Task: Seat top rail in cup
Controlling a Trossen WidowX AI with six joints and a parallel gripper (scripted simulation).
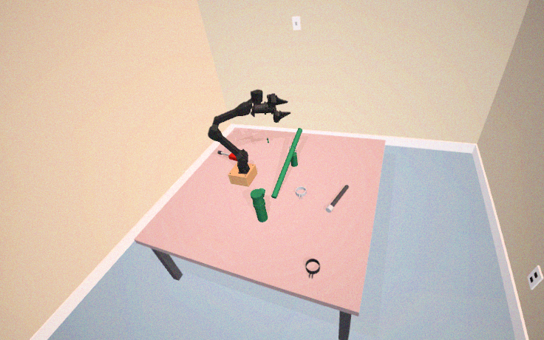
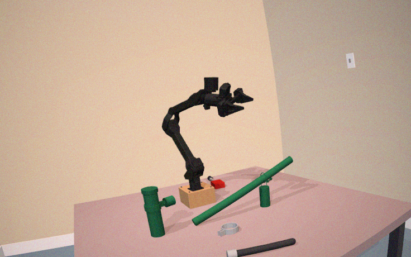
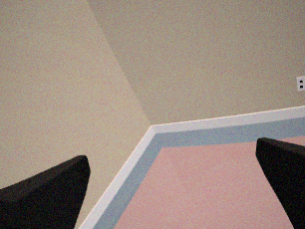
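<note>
My gripper tip is 380 mm to the left of the rail-end cup, 350 mm above it and 110 mm past it. Round my gripper tip: red tool: 590 mm behind, 470 mm below, 110 mm to the left; grey band: 470 mm below, 210 mm to the right, 80 mm ahead; short green post: 380 mm below, 70 mm to the left, 30 mm behind.
</note>
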